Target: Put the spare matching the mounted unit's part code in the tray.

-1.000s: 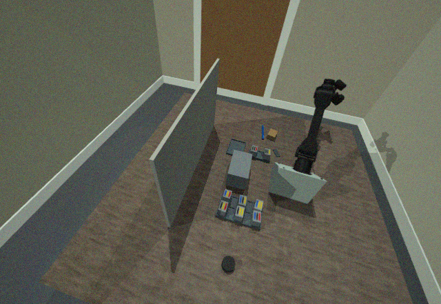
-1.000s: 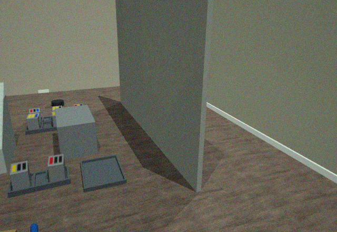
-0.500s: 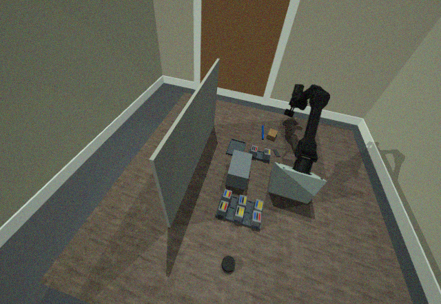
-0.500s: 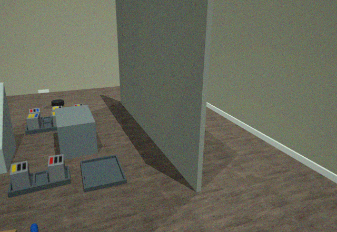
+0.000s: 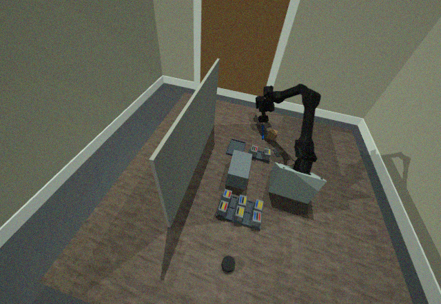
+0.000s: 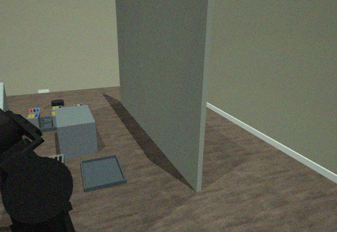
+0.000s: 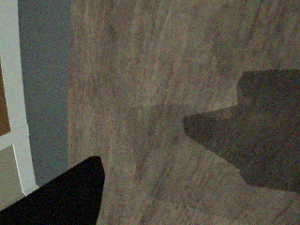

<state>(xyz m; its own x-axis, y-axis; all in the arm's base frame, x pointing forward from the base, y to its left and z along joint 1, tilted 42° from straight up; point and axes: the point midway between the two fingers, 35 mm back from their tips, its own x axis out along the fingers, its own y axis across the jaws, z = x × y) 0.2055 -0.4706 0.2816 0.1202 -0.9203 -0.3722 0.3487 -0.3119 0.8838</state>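
Now: the grey spare block 760 mm to the left of my gripper tip, 100 mm ahead of it and 20 mm above it. The rest, counted from my gripper tip: tan cardboard box (170 mm to the left, 110 mm behind, 10 mm below); then grey tray (350 mm to the left, 100 mm ahead, 20 mm below); then blue marker pen (160 mm to the left, 50 mm behind, 20 mm below).
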